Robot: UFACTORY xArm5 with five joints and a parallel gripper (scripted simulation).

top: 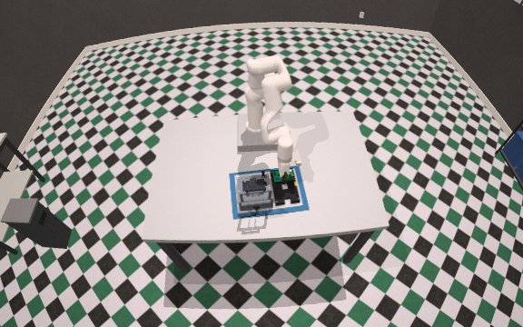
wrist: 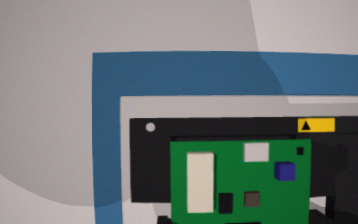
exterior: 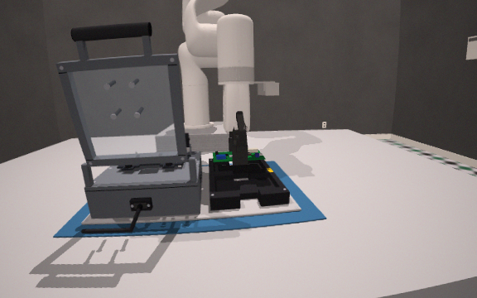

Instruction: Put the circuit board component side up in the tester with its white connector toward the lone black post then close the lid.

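Now: hand 110 mm to the left of the black block, 30 mm below it and 10 mm short of it. From my hand the other things lie so: green circuit board: right at my hand; clear lid: 200 mm ahead, 150 mm to the right, 130 mm above; grey tester: 120 mm to the right, 110 mm ahead, 60 mm above.
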